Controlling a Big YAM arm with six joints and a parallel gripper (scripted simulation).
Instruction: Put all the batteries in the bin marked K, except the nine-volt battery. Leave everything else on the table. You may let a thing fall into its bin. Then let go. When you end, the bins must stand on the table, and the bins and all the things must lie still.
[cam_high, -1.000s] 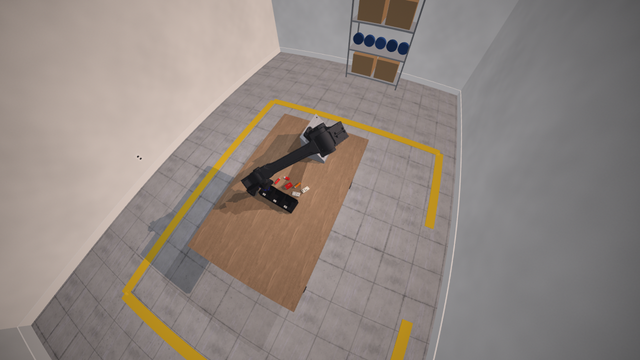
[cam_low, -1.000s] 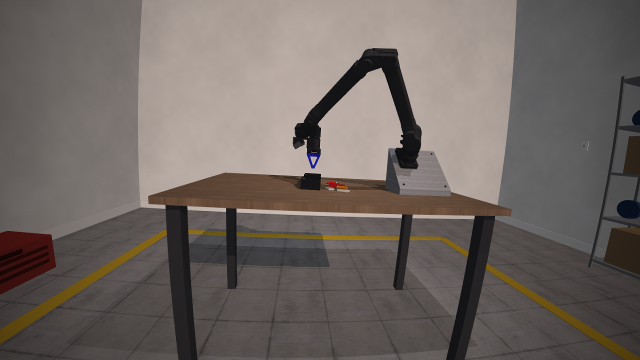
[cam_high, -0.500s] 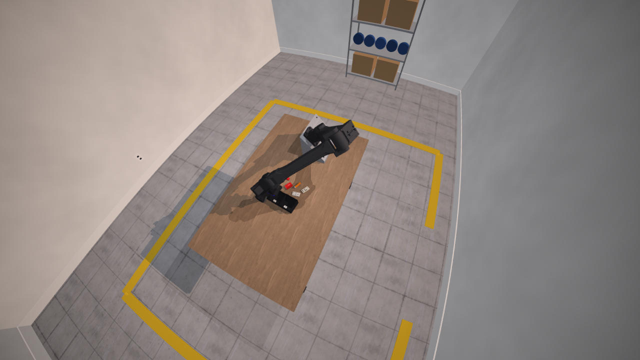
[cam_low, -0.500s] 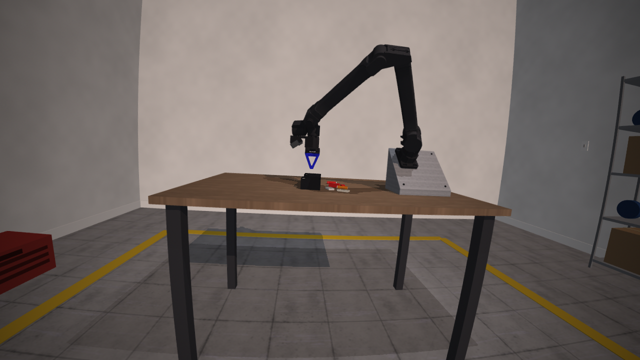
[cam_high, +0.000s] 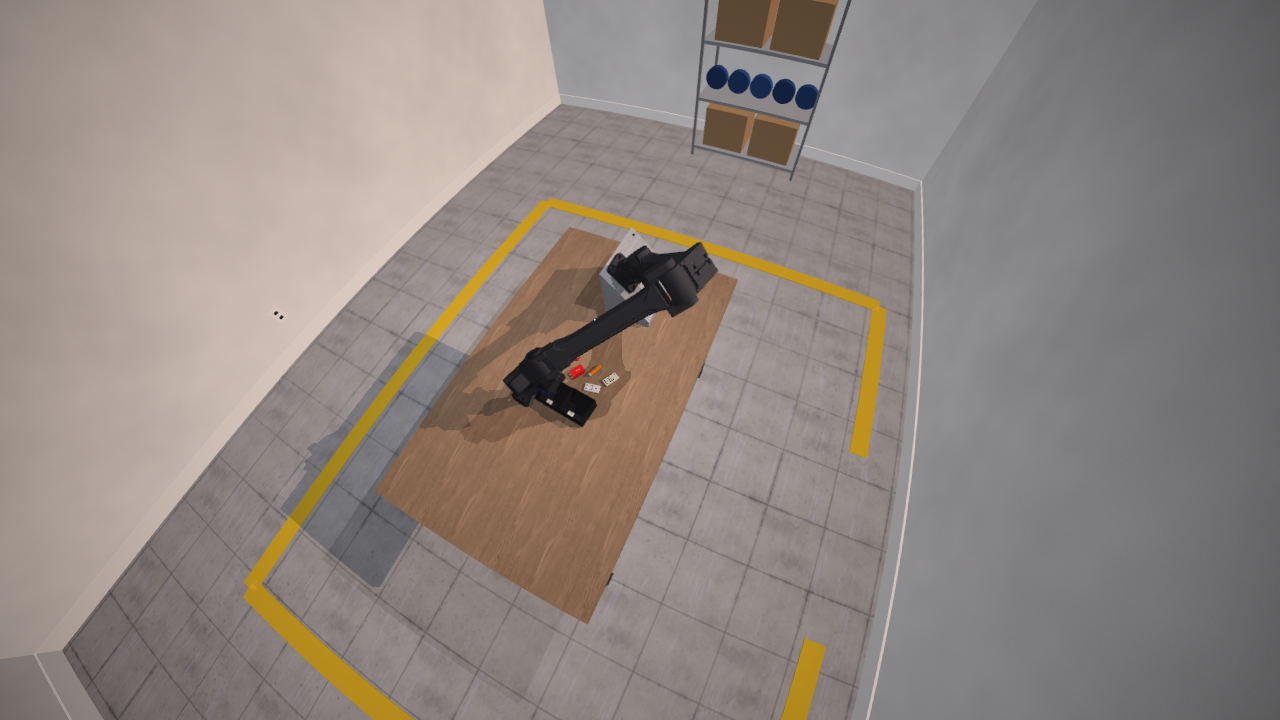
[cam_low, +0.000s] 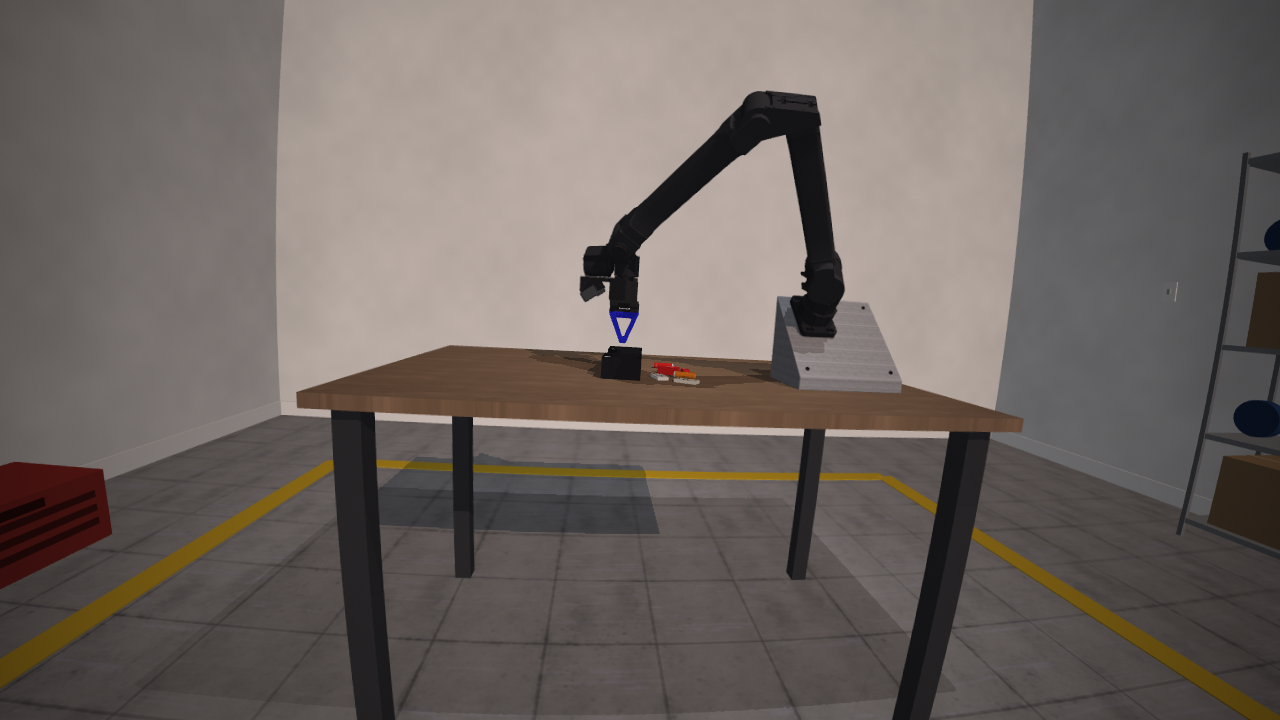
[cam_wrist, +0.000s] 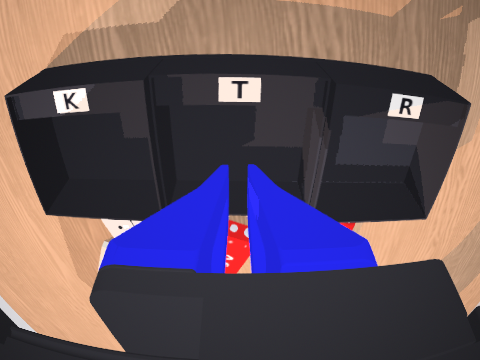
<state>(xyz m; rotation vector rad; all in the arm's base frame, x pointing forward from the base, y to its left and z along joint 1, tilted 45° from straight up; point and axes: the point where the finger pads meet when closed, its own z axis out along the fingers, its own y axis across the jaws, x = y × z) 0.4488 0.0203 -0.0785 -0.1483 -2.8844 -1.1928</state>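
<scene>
Now: hand 50 mm above the black bin and 10 mm past it. Round my hand: red nine-volt battery 100 mm behind, 70 mm below, 10 mm to the left; then red cylindrical battery 110 mm behind, 70 mm to the right, 70 mm below; then orange cylindrical battery 140 mm behind, 70 mm to the left, 70 mm below.
</scene>
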